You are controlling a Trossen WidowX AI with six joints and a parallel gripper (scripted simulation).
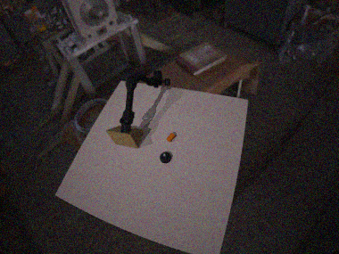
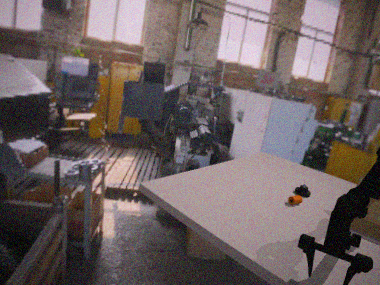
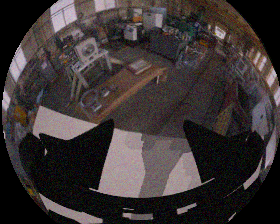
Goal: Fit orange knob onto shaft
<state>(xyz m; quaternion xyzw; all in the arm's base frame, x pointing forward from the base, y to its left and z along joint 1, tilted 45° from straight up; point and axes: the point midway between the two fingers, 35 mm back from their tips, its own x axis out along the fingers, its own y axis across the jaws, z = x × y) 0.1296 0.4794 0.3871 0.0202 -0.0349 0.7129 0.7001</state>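
The orange knob lies 580 mm to the right of my gripper tip, 180 mm ahead of it and 40 mm below it. Also, from my gripper tip: round dark pedestal: 740 mm to the right, 180 mm ahead, 30 mm below.
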